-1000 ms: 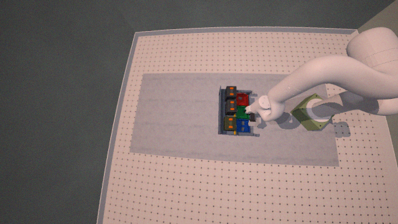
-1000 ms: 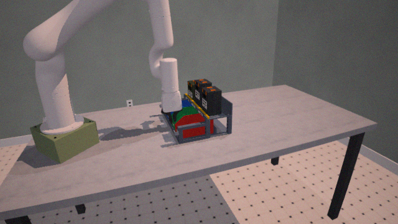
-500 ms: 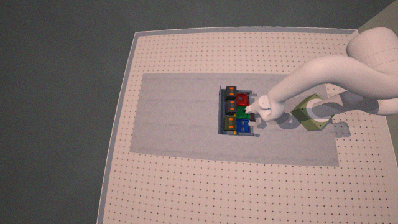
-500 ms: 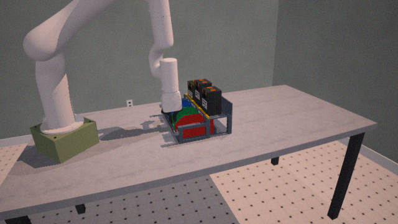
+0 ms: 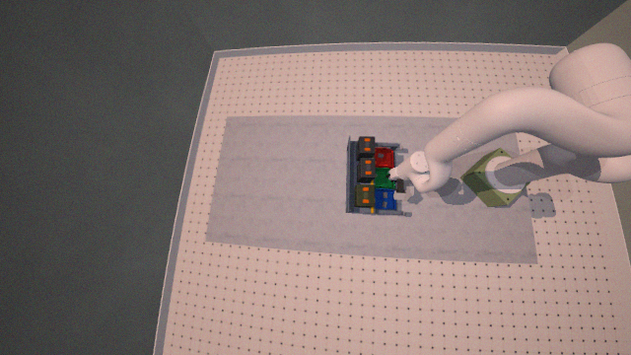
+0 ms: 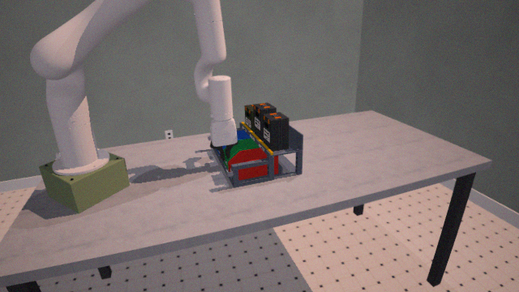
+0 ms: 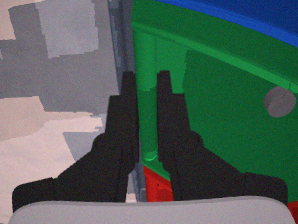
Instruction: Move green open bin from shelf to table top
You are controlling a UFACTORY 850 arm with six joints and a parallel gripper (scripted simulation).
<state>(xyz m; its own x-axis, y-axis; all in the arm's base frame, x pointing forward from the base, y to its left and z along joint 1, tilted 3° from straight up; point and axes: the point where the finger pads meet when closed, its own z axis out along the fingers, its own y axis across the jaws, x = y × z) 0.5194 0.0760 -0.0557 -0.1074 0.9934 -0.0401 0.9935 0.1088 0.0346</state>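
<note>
Right now my hand is 30 mm above the shelf front rail and 10 mm past it. From my hand the other things lie so: blue bin 120 mm to the left, 70 mm ahead; green open bin 80 mm ahead, 10 mm to the left; red bin 100 mm to the right, 90 mm ahead.
</note>
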